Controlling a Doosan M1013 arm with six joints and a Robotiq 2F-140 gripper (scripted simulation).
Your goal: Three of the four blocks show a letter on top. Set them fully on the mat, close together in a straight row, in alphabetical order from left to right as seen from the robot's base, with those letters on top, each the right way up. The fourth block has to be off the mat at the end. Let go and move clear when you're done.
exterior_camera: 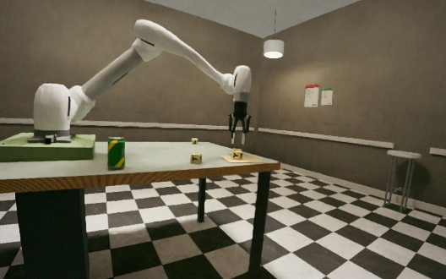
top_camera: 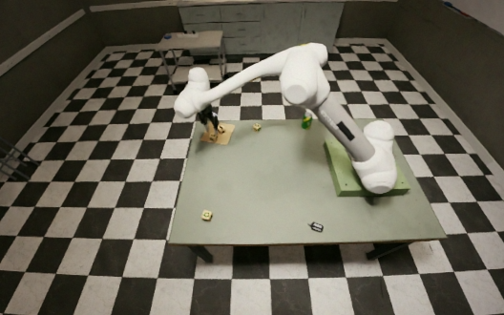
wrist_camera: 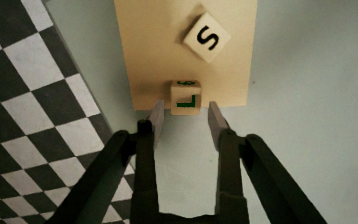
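Right now my hand is 110 mm above the tan mat, 70 mm to the left of it and 30 mm past it. The rest, counted from my hand: black object (670 mm to the left, 550 mm behind, 90 mm below); yellow can (670 mm behind, 60 mm to the right, 50 mm below).
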